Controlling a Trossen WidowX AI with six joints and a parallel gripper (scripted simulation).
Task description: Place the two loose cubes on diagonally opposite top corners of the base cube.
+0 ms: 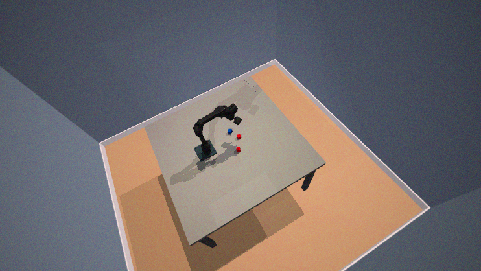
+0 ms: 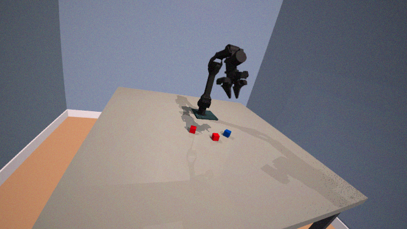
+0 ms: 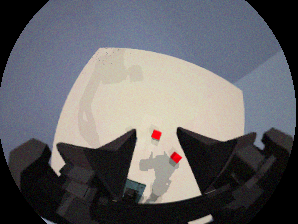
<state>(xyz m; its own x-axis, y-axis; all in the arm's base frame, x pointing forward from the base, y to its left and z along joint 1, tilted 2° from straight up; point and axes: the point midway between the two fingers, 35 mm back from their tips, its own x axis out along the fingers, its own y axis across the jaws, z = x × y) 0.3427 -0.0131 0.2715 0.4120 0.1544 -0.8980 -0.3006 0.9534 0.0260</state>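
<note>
My gripper tip is now 25 cm above the blue cube, 8 cm to the right of it and 5 cm past it.
</note>
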